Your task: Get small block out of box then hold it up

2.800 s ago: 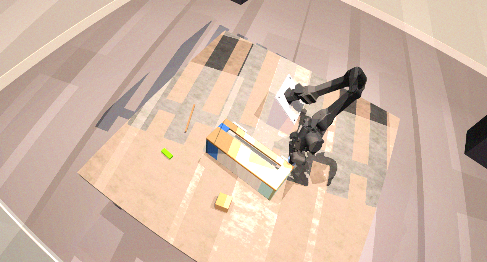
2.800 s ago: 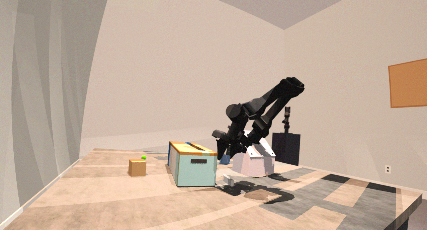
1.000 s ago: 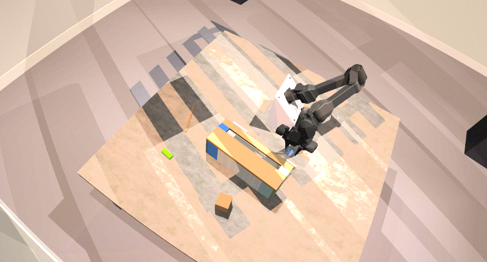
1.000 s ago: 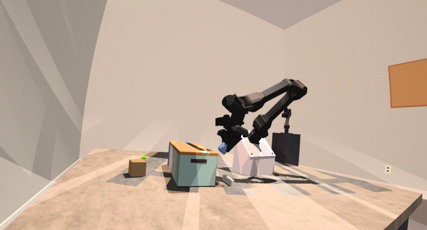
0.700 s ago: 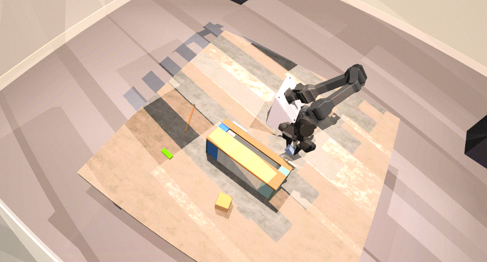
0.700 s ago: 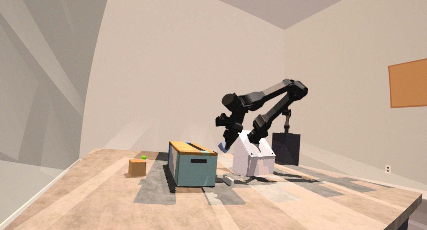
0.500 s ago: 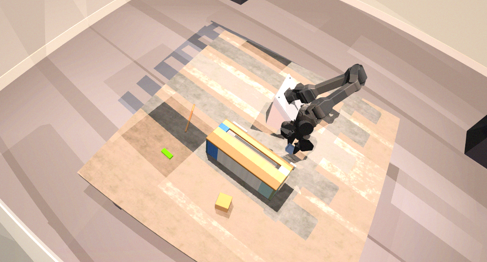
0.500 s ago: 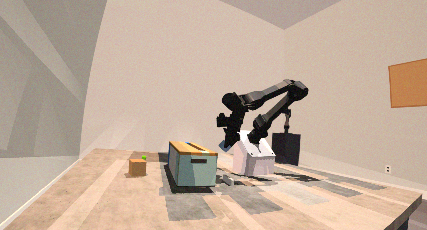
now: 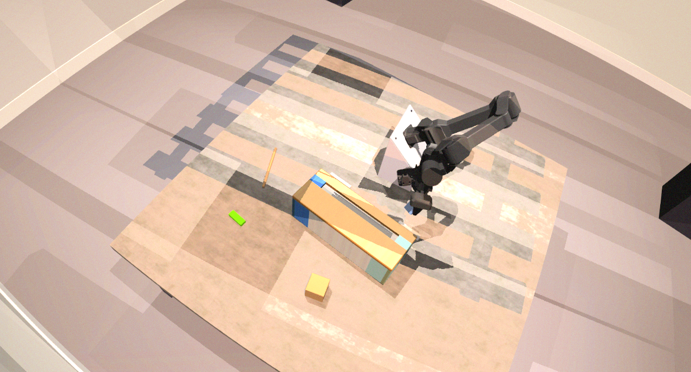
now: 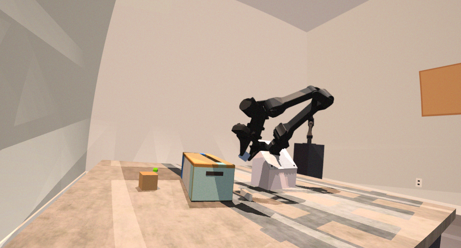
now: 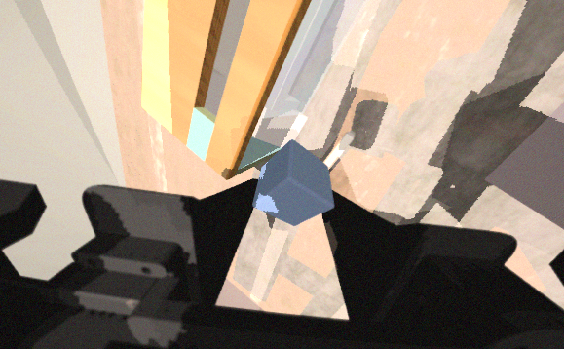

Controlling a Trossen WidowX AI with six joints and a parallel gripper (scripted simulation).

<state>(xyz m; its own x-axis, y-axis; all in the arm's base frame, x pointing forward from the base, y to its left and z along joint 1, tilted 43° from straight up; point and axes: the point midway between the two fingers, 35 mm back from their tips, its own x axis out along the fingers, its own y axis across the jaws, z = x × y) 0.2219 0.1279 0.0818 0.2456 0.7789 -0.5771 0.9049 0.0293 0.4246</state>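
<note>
Right now my gripper tip is 10 mm to the left of the block and 10 mm below it. Round my gripper tip: box (140 mm to the right, 90 mm below, 90 mm ahead); thin wooden stick (530 mm to the right, 140 mm below, 80 mm ahead).
</note>
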